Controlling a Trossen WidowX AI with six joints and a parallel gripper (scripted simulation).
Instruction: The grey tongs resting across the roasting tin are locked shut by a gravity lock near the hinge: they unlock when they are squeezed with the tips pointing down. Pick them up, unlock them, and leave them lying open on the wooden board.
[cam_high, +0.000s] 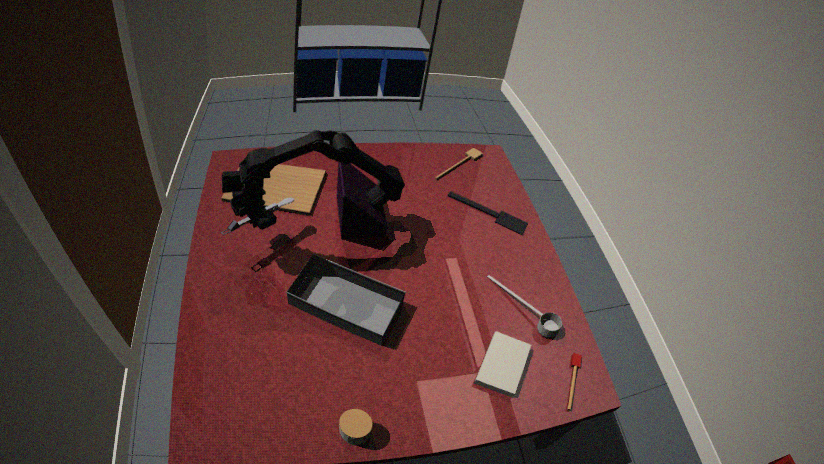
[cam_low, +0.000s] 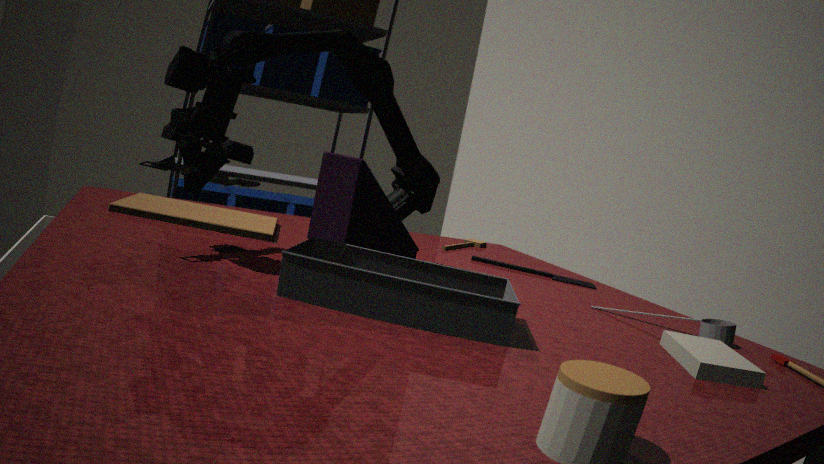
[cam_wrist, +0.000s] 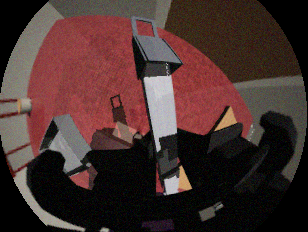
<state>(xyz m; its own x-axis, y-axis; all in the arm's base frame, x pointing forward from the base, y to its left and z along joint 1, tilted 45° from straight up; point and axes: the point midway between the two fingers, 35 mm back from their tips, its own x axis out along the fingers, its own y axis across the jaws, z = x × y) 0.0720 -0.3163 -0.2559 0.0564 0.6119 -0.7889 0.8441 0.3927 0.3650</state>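
Right now my gripper tip is 28 cm past the wooden board, 7 cm to the right of it and 8 cm above it. Also, from my gripper tip: lidded canister 68 cm ahead, 21 cm to the left, 5 cm below; then roasting tin 27 cm ahead, 26 cm to the left, 6 cm below; then black spatula 4 cm behind, 86 cm to the left, 8 cm below.
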